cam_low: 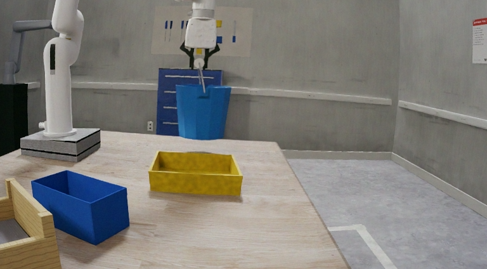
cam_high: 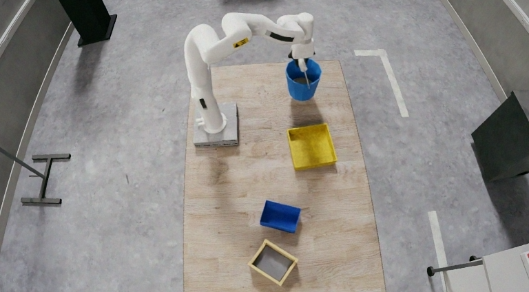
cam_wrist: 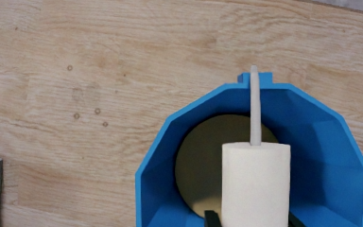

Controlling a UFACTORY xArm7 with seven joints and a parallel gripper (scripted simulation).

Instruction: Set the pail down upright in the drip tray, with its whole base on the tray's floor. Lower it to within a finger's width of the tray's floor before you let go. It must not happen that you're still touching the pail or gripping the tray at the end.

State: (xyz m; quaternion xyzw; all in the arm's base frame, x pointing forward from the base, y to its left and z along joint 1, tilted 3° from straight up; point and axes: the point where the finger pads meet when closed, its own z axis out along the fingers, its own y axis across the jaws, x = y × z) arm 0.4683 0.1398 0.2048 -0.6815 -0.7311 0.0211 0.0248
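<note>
Right now the blue pail is 90 mm below my hand and 10 mm ahead of it. The rest, counted from my hand: white handle: 30 mm below, 10 mm ahead; wooden box: 870 mm to the right, 260 mm behind, 240 mm below; drip tray: 330 mm to the right, 280 mm below, 10 mm ahead.
</note>
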